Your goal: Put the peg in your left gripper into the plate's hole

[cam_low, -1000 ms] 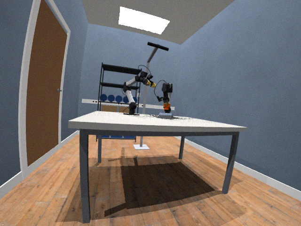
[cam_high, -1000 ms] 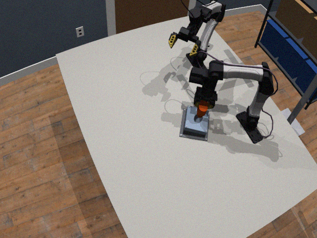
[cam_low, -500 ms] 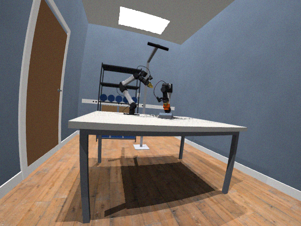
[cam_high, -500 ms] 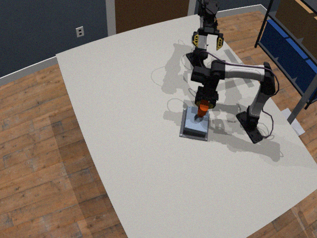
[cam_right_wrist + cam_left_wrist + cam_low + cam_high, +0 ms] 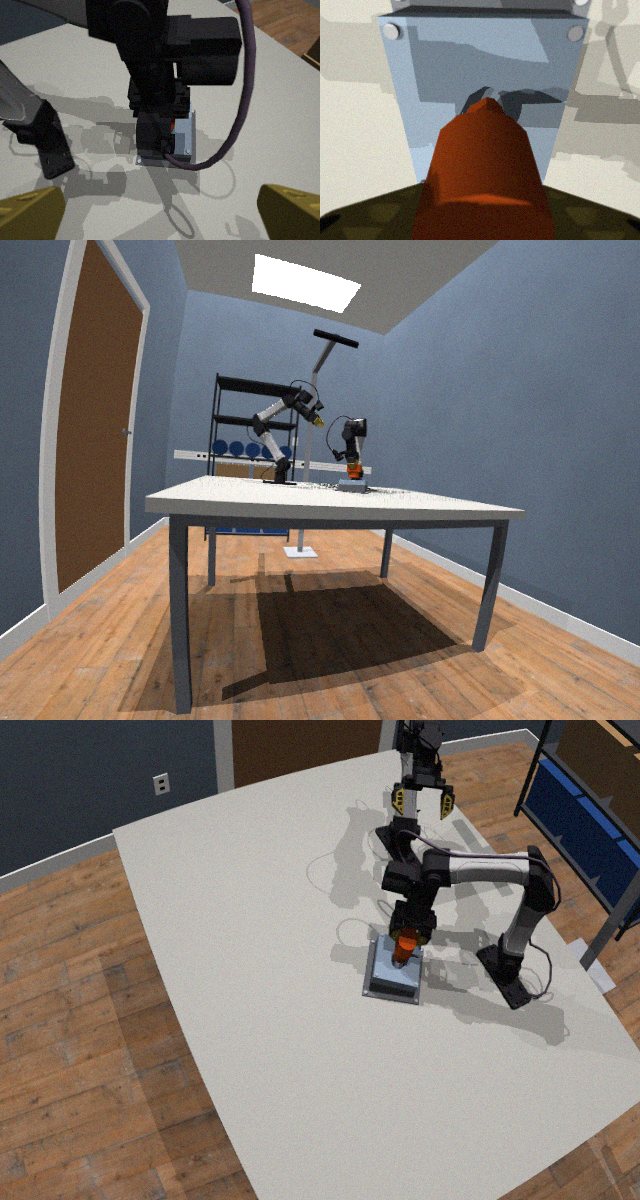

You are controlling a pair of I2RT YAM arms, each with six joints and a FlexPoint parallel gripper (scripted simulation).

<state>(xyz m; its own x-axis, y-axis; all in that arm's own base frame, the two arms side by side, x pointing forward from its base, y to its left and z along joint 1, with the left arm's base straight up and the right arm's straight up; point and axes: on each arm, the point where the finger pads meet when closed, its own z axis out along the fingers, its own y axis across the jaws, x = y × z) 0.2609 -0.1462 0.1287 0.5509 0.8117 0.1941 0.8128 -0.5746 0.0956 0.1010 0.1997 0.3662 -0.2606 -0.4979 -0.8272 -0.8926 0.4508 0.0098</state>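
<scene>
Now: the blue-grey plate 20 mm ahead of my left hand and 90 mm below it. The rest, counted from my left hand: grey base 20 mm ahead, 100 mm below; then orange peg 10 mm ahead, 20 mm below.
</scene>
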